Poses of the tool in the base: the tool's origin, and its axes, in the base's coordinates. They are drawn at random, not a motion.
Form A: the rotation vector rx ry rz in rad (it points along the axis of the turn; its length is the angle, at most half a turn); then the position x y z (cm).
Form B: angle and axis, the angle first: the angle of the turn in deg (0 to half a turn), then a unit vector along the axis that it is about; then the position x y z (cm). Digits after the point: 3 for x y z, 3 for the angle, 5 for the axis.
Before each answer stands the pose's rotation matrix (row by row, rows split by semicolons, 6 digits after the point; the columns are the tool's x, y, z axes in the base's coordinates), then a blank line. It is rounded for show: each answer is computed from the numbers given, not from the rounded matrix.
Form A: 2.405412 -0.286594 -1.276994 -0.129 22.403 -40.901
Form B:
0.561486 0.006475 -0.827461; -0.359456 -0.898787 -0.250947; -0.745336 0.438339 -0.502329

156.899 0.87840 -0.10466 -0.46633 -0.129 22.403 -40.901
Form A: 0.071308 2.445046 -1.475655 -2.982 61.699 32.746
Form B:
-0.958479 0.187034 0.215261; -0.103299 0.475876 -0.873425; -0.265797 -0.859396 -0.436796

163.678 0.02496 0.85589 -0.51655 -2.982 61.699 32.746
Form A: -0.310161 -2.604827 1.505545 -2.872 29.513 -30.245
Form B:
-0.972200 0.117908 -0.202299; 0.234149 0.485180 -0.842481; -0.001184 -0.866428 -0.499300

173.295 -0.10255 -0.86122 0.49777 -2.872 29.513 -30.245
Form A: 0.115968 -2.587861 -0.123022 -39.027 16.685 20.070
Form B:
-0.849750 -0.057982 -0.523988; -0.107427 0.992123 0.064430; 0.516124 0.111040 -0.849285

148.590 0.04472 -0.99787 -0.04744 -39.027 16.685 20.070
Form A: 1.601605 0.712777 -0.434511 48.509 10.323 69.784
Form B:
0.736568 0.665507 0.120697; 0.197606 -0.041077 -0.979421; -0.646853 0.745260 -0.161764

103.482 0.88678 0.39465 -0.24058 48.509 10.323 69.784
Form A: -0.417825 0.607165 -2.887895 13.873 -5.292 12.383
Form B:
-0.947996 0.098703 0.302591; -0.212197 -0.904585 -0.369728; 0.237226 -0.414710 0.878487

170.768 -0.14019 0.20371 -0.96894 13.873 -5.292 12.383
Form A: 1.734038 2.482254 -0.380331 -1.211 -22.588 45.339
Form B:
-0.351537 0.933675 -0.068358; 0.911309 0.324570 -0.253319; -0.214330 -0.151346 -0.964965

174.852 0.56821 0.81339 -0.12463 -1.211 -22.588 45.339
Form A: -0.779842 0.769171 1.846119 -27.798 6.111 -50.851
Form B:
-0.340672 -0.922394 -0.182022; 0.520283 -0.346213 0.780668; -0.783102 0.171249 0.597851

122.992 -0.36329 0.35832 0.86002 -27.798 6.111 -50.851
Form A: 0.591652 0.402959 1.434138 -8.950 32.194 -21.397
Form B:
0.108555 -0.798501 0.592125; 0.990046 0.033164 -0.136784; 0.089585 0.601079 0.794153

91.837 0.36912 0.25140 0.89473 -8.950 32.194 -21.397
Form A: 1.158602 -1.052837 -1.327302 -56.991 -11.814 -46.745
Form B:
0.003027 0.149408 -0.988771; -0.996825 -0.078217 -0.014871; -0.079560 0.985677 0.148697

117.597 0.56450 -0.51297 -0.64669 -56.991 -11.814 -46.745
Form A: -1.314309 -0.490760 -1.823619 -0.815 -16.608 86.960
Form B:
-0.122980 0.793695 0.595755; -0.387500 -0.591062 0.707453; 0.913630 -0.143852 0.380246

131.828 -0.57123 -0.21330 -0.79259 -0.815 -16.608 86.960
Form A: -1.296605 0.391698 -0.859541 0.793 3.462 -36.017
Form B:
0.641712 0.331568 0.691570; -0.739455 0.028224 0.672614; 0.203498 -0.943009 0.263291

91.913 -0.80826 0.24417 -0.53581 0.793 3.462 -36.017
